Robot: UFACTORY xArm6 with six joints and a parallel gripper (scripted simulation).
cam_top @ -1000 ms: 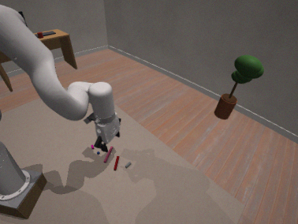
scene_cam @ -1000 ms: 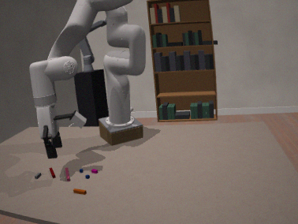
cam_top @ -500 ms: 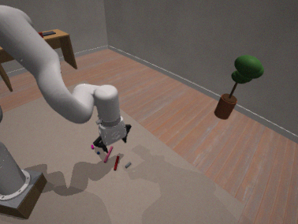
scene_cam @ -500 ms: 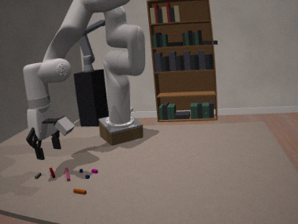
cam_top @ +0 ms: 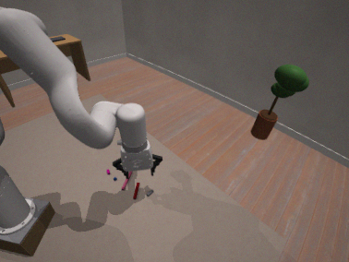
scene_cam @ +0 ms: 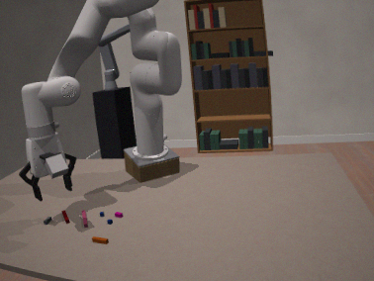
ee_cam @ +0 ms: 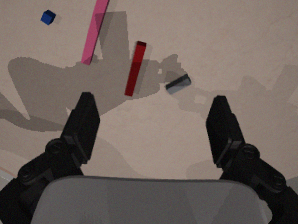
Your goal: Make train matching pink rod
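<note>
Now: hand 1 cm short of the grey rod, 5 cm to the left of it and 9 cm above it. Also, from my hand: red rod (3 cm behind, 1 cm to the right, 9 cm below); then pink rod (4 cm behind, 5 cm to the left, 9 cm below); then magenta rod (10 cm behind, 13 cm to the left, 9 cm below).
</note>
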